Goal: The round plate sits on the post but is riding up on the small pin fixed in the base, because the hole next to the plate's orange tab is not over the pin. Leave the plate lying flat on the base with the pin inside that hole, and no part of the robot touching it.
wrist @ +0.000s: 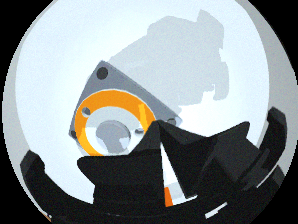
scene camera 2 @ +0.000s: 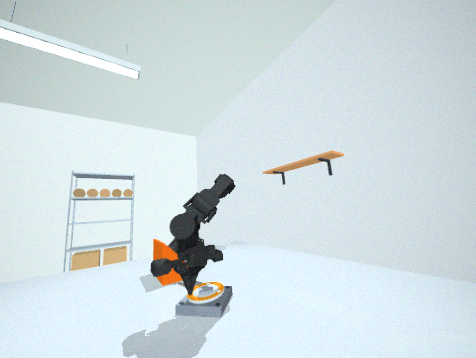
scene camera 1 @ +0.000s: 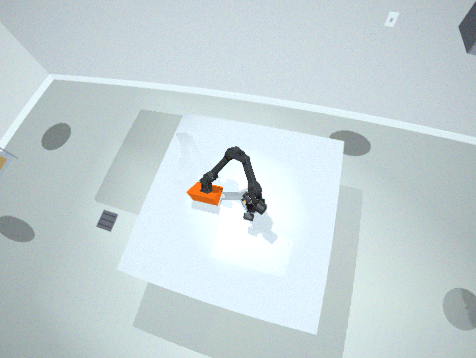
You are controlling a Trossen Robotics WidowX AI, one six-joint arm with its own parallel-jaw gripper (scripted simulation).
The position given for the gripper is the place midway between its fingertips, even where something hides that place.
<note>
In view: the gripper (scene camera 2: 190, 294) and a grey square base (scene camera 2: 184, 307).
The gripper shows as well in the wrist view (wrist: 156, 124). The grey square base is seen too in the wrist view (wrist: 105, 76).
</note>
